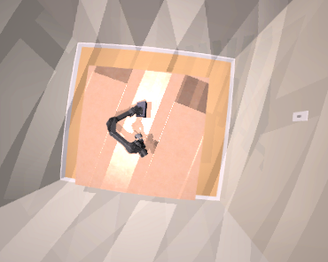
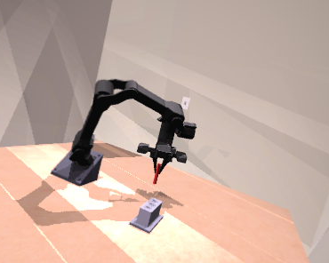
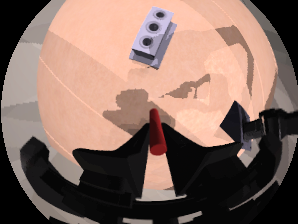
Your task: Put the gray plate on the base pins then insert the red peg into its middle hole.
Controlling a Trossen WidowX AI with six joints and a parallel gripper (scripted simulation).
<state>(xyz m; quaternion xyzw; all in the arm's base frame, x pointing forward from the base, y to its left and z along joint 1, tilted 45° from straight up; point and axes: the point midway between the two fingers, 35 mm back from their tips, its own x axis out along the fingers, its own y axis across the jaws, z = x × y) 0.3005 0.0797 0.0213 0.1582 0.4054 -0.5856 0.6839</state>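
Right now the gray plate is 13 cm to the right of my gripper tip, 7 cm below it and 5 cm ahead of it. Also, from my gripper tip: red peg (right at my gripper tip); then dark base (13 cm to the right, 11 cm below, 5 cm ahead).
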